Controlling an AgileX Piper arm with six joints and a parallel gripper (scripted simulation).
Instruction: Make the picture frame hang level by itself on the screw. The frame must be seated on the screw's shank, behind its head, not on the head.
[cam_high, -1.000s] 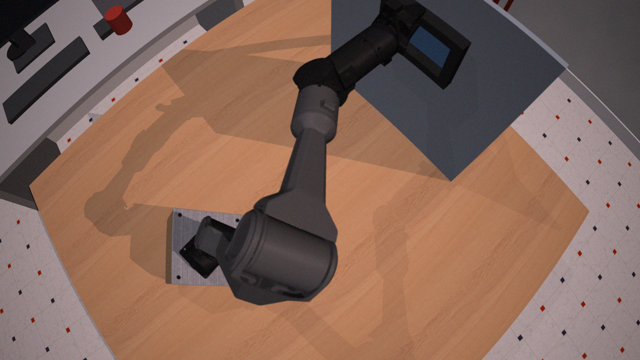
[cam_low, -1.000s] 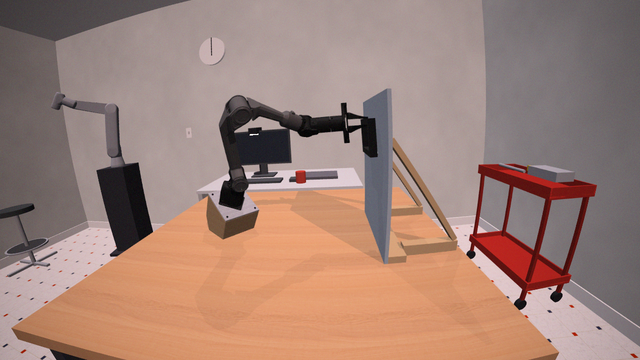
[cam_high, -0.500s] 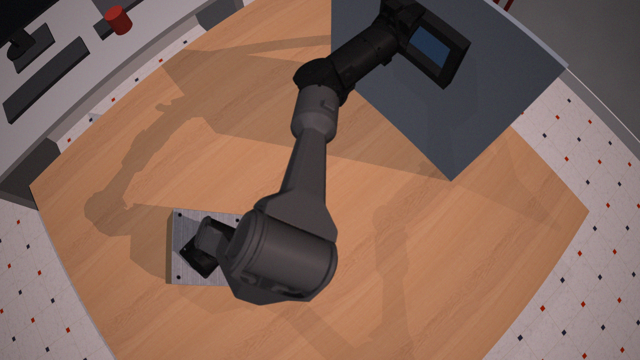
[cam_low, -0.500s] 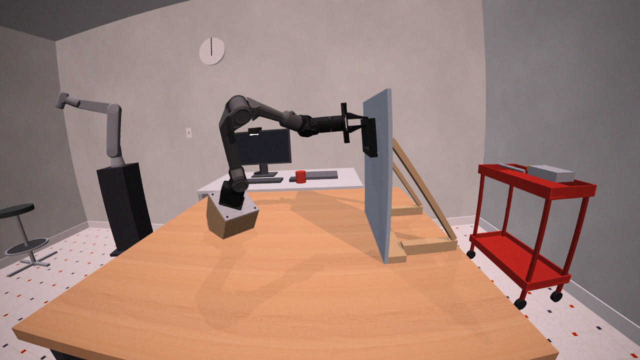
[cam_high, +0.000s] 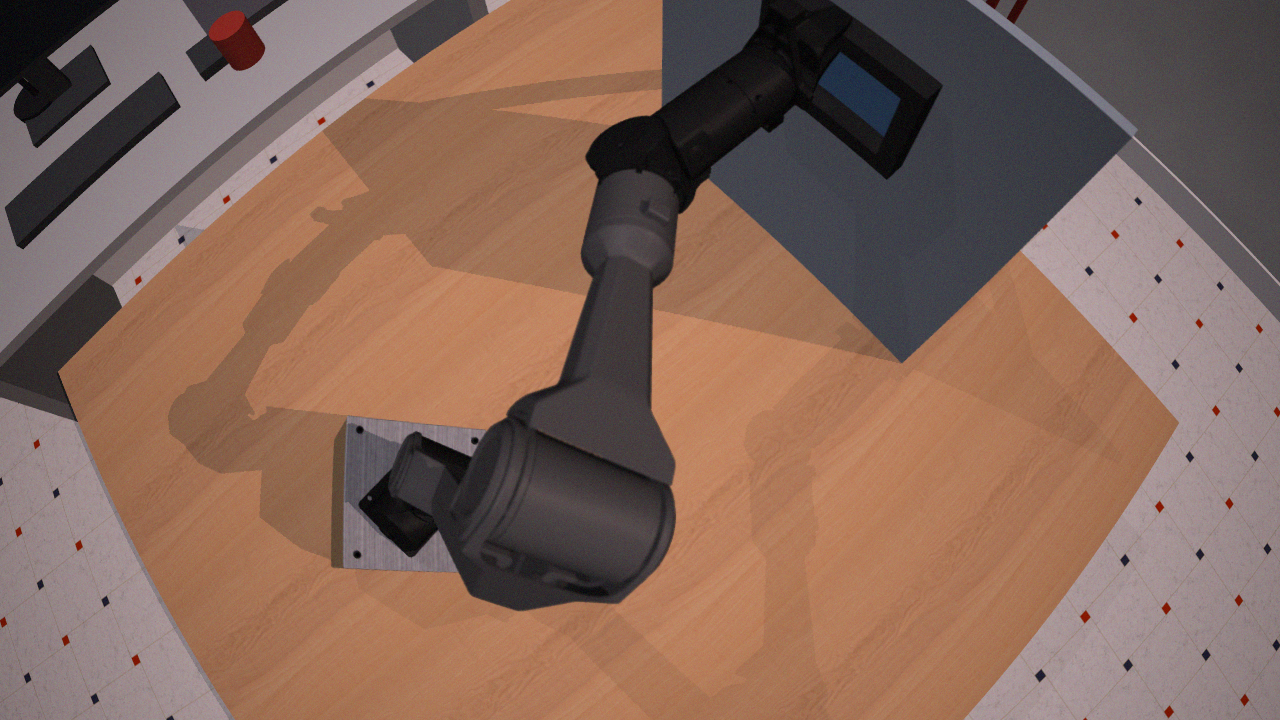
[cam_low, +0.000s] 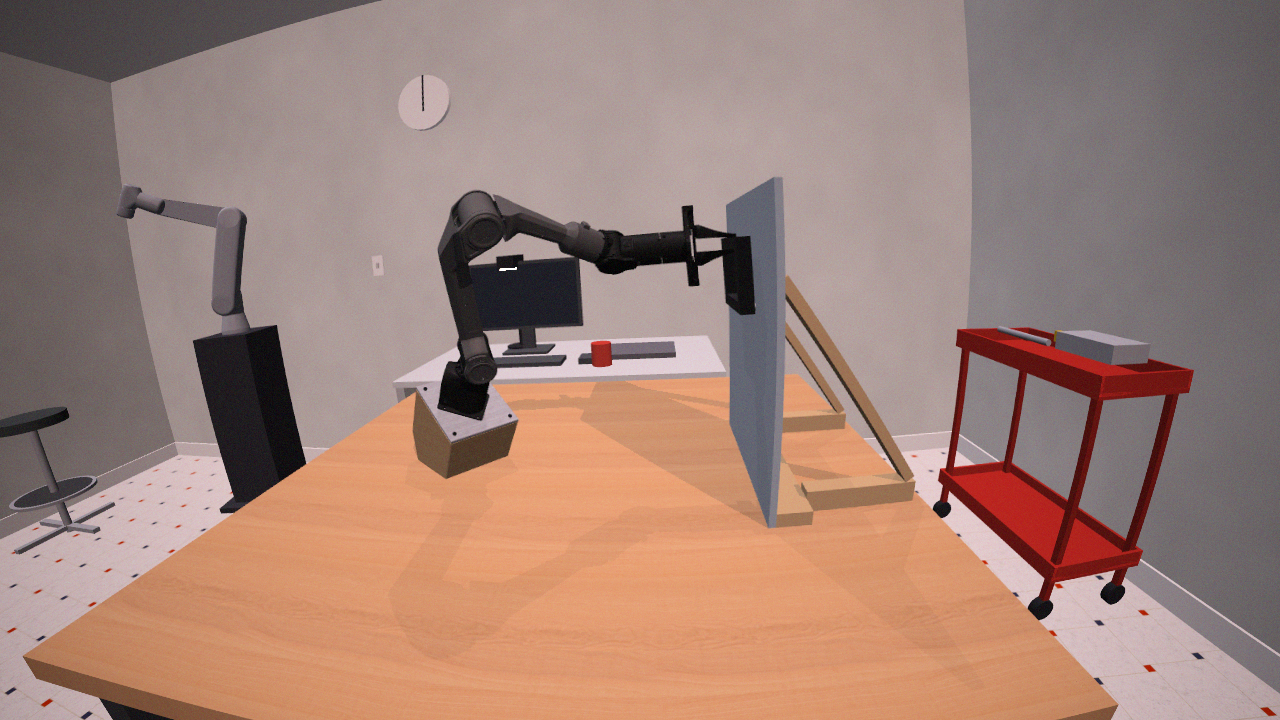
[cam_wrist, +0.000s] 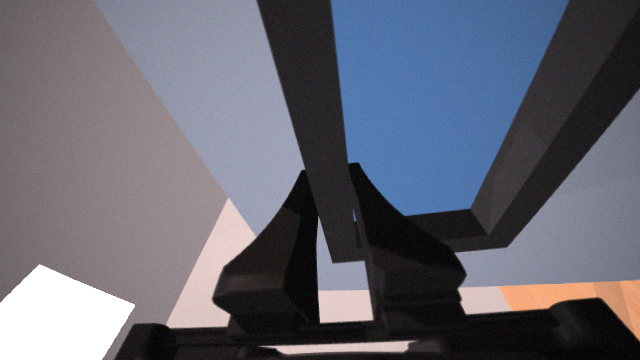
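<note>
The picture frame lies 5 cm below my hand, 2 cm to the right of it and 1 cm ahead of it. Round my hand: wall panel (17 cm below, 3 cm ahead, 1 cm to the right).
</note>
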